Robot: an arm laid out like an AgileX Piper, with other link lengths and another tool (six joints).
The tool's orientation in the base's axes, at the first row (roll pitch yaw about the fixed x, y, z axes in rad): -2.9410, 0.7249, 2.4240
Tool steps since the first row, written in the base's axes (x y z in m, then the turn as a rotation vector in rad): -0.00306, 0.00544, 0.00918, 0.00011, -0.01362, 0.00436; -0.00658, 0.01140, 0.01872, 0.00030, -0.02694, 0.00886; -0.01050, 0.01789, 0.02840, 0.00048, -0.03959, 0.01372; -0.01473, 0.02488, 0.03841, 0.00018, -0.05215, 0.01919; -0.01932, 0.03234, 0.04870, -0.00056, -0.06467, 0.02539; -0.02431, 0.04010, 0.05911, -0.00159, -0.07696, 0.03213; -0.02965, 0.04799, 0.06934, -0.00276, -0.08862, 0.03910; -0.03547, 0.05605, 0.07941, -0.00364, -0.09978, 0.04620; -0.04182, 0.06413, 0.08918, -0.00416, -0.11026, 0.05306; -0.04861, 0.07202, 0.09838, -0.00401, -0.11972, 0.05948
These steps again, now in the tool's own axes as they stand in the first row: -0.00168, -0.00010, -0.01097, -0.00966, -0.00944, 0.00471; -0.00309, -0.00026, -0.02267, -0.01930, -0.01865, 0.00916; -0.00410, -0.00039, -0.03493, -0.02886, -0.02748, 0.01297; -0.00491, -0.00048, -0.04782, -0.03850, -0.03670, 0.01610; -0.00548, -0.00057, -0.06132, -0.04835, -0.04633, 0.01851; -0.00574, -0.00078, -0.07523, -0.05829, -0.05611, 0.02030; -0.00563, -0.00114, -0.08920, -0.06799, -0.06561, 0.02150; -0.00506, -0.00172, -0.10333, -0.07770, -0.07460, 0.02242; -0.00398, -0.00264, -0.11744, -0.08711, -0.08283, 0.02325; -0.00237, -0.00392, -0.13118, -0.09611, -0.08984, 0.02405
